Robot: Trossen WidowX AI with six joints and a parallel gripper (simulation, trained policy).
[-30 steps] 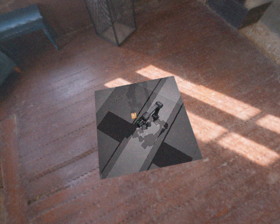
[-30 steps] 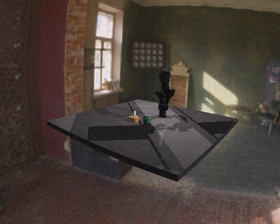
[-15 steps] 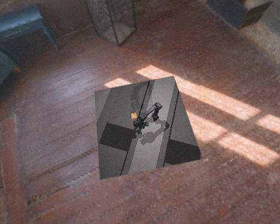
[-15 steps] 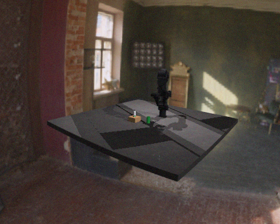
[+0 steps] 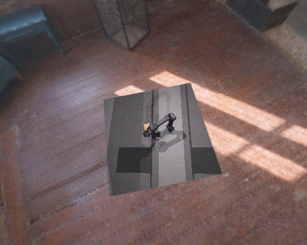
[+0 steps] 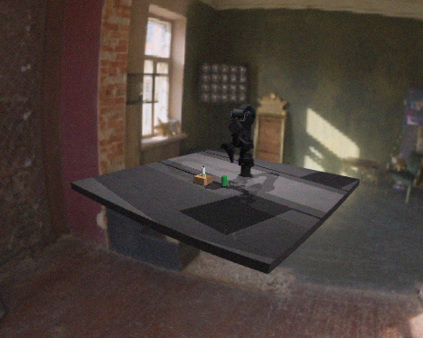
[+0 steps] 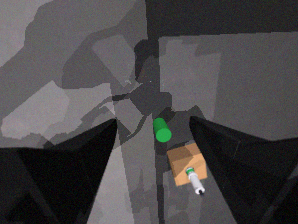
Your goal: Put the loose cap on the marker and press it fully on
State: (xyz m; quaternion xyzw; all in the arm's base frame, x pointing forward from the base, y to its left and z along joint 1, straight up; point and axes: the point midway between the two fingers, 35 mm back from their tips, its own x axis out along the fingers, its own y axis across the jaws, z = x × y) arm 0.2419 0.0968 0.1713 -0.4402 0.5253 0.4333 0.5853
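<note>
Right now my gripper tip is 10 mm short of the green cap, 70 mm to the left of it and 110 mm above it. The rest, counted from my gripper tip: tan holder block 50 mm ahead, 190 mm to the right, 120 mm below.
</note>
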